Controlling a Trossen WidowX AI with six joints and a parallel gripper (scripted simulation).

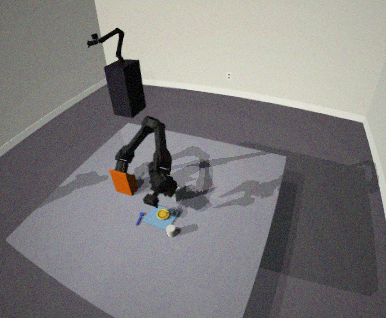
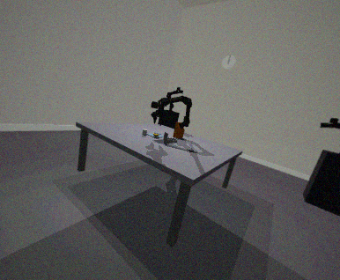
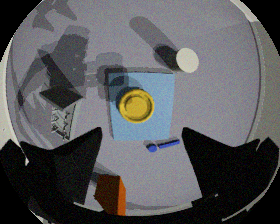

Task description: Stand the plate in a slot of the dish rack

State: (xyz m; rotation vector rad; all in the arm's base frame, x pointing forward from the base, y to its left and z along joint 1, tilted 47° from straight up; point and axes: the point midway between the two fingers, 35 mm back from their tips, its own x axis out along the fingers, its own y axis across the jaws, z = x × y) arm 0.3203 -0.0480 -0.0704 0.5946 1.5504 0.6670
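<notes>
The yellow plate is 1 cm behind my gripper tip and 11 cm below it. Also, from my gripper tip: blue cloth: 2 cm behind, 1 cm to the right, 12 cm below; then white cup: 8 cm ahead, 8 cm to the right, 10 cm below; then blue spoon: 12 cm behind, 6 cm to the right, 12 cm below.
</notes>
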